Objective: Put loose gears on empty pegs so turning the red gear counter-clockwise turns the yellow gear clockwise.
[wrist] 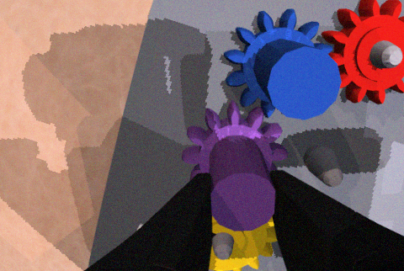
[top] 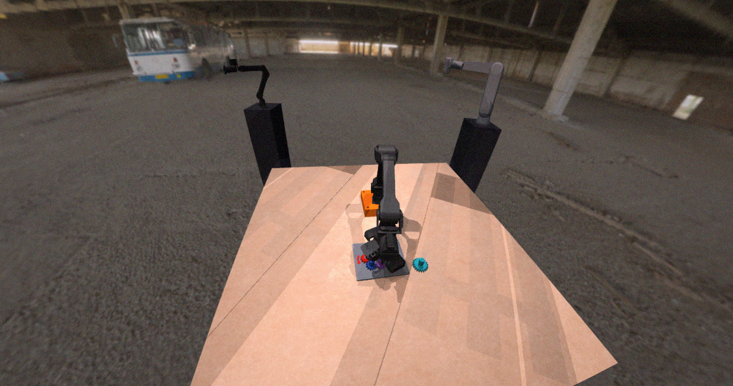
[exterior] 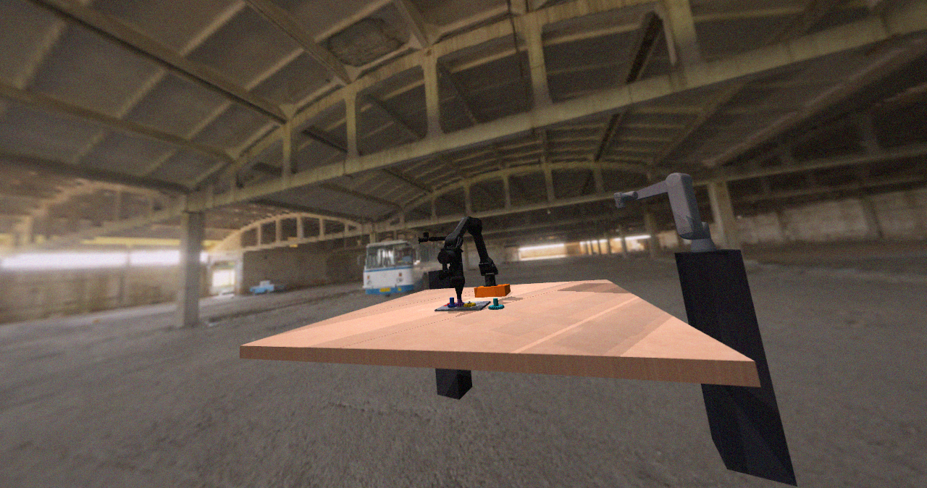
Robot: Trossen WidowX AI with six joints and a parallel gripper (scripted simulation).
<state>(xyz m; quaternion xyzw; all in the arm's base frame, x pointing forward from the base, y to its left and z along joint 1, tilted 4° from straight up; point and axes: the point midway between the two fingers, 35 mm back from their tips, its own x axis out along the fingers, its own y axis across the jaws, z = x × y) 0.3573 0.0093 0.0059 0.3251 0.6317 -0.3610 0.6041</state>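
Now: the purple gear 10 mm below my gripper tip. Round my gripper tip: red gear (60 mm to the right, 30 mm below, 30 mm behind); yellow gear (40 mm to the left, 30 mm below, 20 mm behind); blue gear (40 mm to the right, 20 mm below).
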